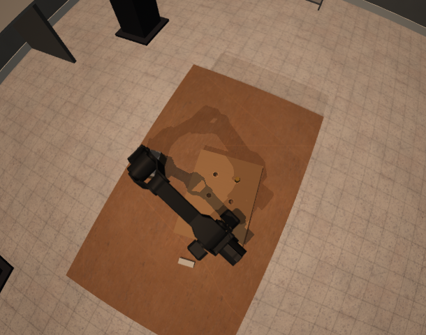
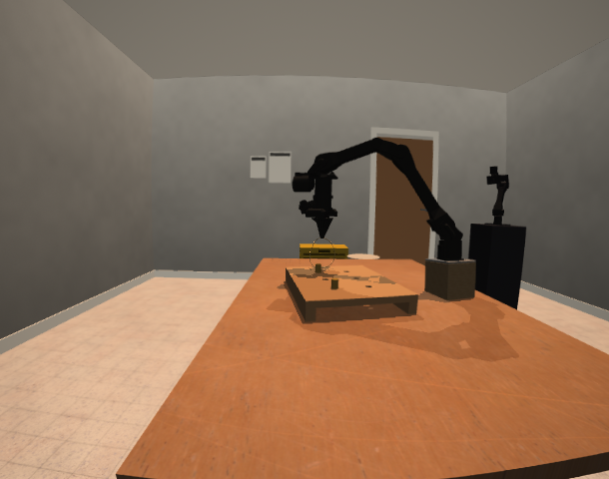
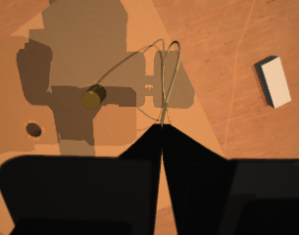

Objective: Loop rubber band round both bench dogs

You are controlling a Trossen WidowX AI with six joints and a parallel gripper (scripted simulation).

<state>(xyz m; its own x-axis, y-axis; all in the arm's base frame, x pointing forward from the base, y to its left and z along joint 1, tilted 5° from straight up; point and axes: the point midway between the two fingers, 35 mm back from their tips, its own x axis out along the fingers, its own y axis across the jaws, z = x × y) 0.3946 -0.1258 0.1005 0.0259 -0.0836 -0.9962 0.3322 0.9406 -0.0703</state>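
Now: hand 16 cm above the wooden board, 15 cm to the right of it and 5 cm past it. Also, from my hand: small white block 18 cm below, 15 cm to the right, 5 cm behind.
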